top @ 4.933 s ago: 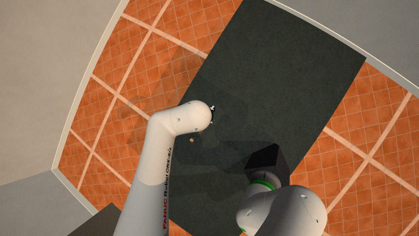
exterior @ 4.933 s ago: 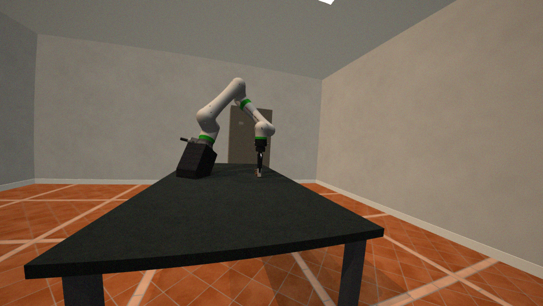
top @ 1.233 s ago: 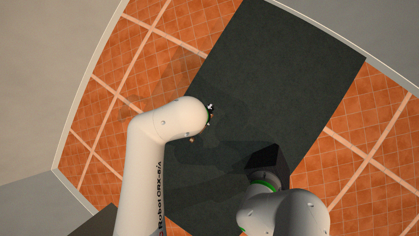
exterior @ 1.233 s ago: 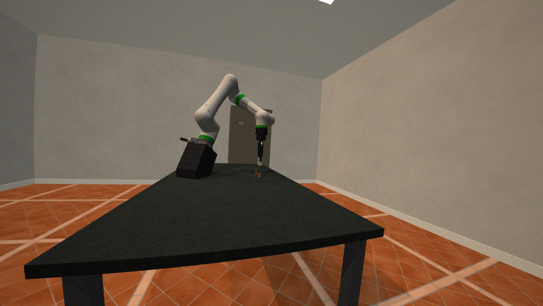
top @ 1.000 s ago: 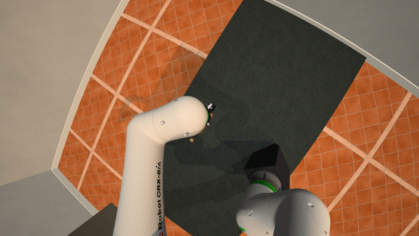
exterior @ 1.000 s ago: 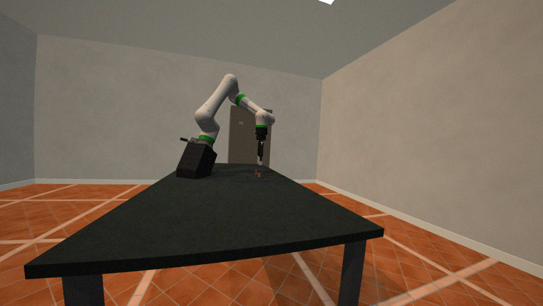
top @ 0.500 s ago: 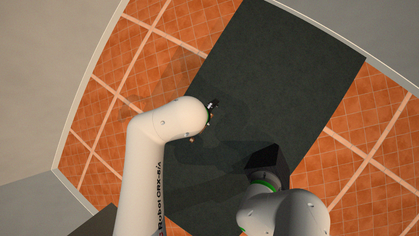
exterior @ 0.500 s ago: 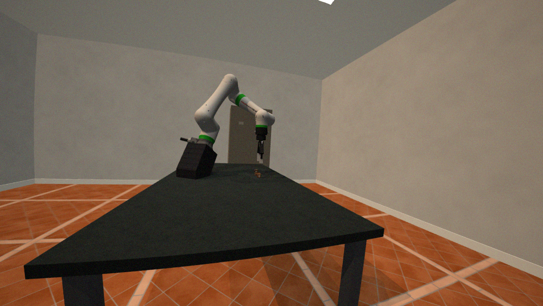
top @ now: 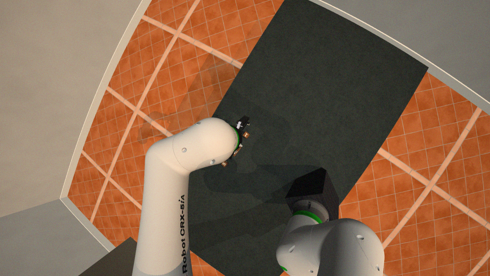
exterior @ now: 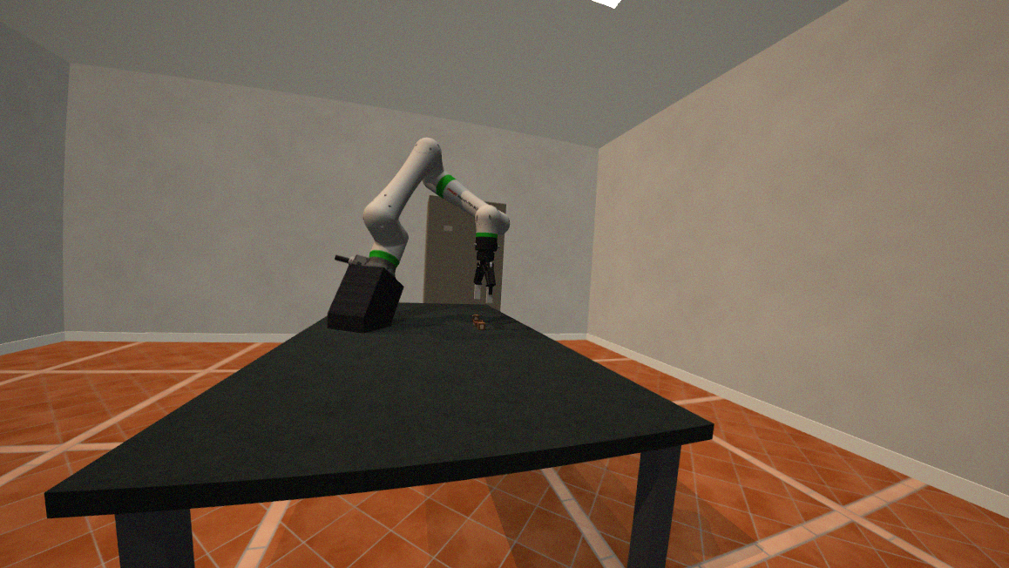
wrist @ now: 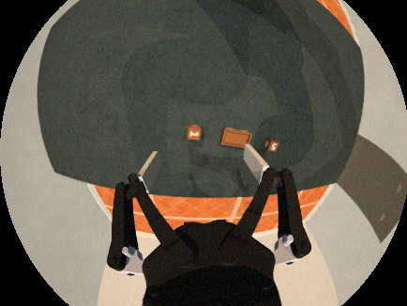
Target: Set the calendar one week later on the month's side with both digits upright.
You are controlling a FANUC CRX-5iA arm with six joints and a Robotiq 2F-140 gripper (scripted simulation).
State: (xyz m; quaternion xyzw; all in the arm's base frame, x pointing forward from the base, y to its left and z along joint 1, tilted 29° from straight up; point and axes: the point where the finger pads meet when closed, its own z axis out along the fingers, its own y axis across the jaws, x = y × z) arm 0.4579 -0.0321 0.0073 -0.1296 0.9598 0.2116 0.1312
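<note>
My gripper is now 20 cm to the right of the brown cube, 12 cm above it and 2 cm past it. Also, from my hand: brown tray: 12 cm below, 9 cm to the left, 1 cm behind.
</note>
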